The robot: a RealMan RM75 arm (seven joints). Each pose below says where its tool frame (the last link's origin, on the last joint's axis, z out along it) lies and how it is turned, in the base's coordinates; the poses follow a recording.
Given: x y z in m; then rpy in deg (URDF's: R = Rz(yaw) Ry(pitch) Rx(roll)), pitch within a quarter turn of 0, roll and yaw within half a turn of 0.
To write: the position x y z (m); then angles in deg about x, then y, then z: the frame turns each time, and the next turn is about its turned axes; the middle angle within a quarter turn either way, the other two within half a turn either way. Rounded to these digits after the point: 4 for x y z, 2 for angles.
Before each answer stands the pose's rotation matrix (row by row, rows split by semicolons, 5 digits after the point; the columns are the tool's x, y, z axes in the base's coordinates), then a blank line. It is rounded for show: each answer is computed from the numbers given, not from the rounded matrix.
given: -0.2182, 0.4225, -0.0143, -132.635, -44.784, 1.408
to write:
0.70955 0.53473 0.45891; 0.01744 -0.66439 0.74719; 0.70444 -0.52216 -0.48074

-0.2182, 0.4225, -0.0143, -122.76, 27.32, -37.00
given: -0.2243, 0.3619, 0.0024, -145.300, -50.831, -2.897
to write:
0.63080 0.39924 0.66535; -0.03192 -0.84340 0.53634; 0.77529 -0.35956 -0.51927

-0.2243, 0.3619, 0.0024, -134.07, 41.71, -32.33
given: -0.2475, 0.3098, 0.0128, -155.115, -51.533, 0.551
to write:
0.62204 0.33818 0.70619; 0.00598 -0.90394 0.42761; 0.78297 -0.26176 -0.56431

-0.2475, 0.3098, 0.0128, -142.85, 44.93, -28.53
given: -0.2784, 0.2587, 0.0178, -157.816, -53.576, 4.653
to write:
0.59180 0.37793 0.71200; 0.04817 -0.89828 0.43678; 0.80465 -0.22419 -0.54980

-0.2784, 0.2587, 0.0178, -141.54, 45.40, -32.56
